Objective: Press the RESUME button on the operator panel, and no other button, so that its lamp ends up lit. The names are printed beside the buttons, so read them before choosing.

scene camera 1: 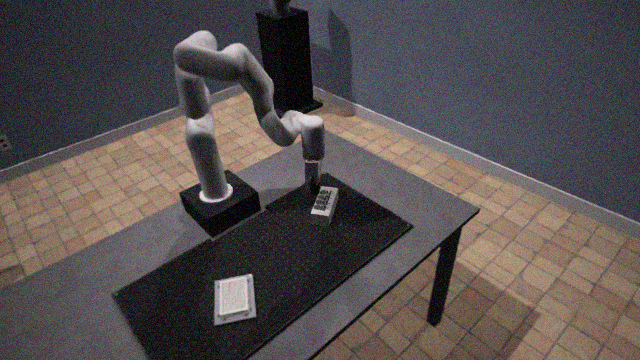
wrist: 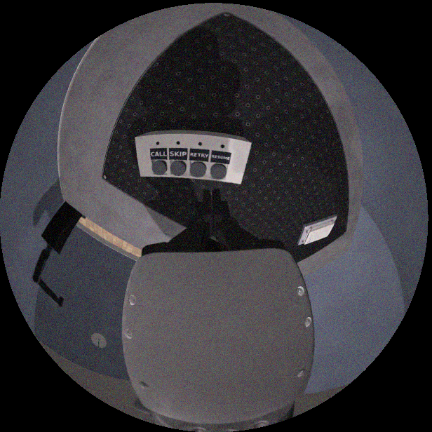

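Where they show: gripper, fingertip midpoint: [scene camera 1: 315,192]; arm's base, link origin: [scene camera 1: 216,193].
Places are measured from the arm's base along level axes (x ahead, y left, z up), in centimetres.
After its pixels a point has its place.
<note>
The operator panel [scene camera 1: 324,217] @[y 23.8, x 35.7, z -3.4 cm] [wrist: 244,162], a pale box, lies on the black mat. In the wrist view its round grey buttons read, left to right, CALL [wrist: 159,167], SKIP [wrist: 178,167], RETRY [wrist: 198,169] and RESUME [wrist: 218,171]. The small lamps above the labels are all dark, the RESUME lamp [wrist: 222,146] too. My gripper [scene camera 1: 314,189] @[y 25.2, x 29.5, z 3.9 cm] [wrist: 210,200] is shut and empty, pointing down. In the wrist view its fingertips show just below the panel's near edge, by the RETRY and RESUME buttons, and cover no button. Their height above the mat is hard to tell.
The black mat [scene camera 1: 280,255] @[y 3.3, x 36.0, z -7.9 cm] [wrist: 285,115] lies on the grey table [scene camera 1: 370,172] @[y 61.3, x 22.9, z -9.1 cm] [wrist: 82,125]. A pale plate with a printed sheet [scene camera 1: 234,296] @[y -17.7, x 41.7, z -5.5 cm] [wrist: 320,231] lies on the mat, far from the panel. The arm's black base [scene camera 1: 220,215] @[y -4.5, x 10.6, z -1.3 cm] stands beside the mat.
</note>
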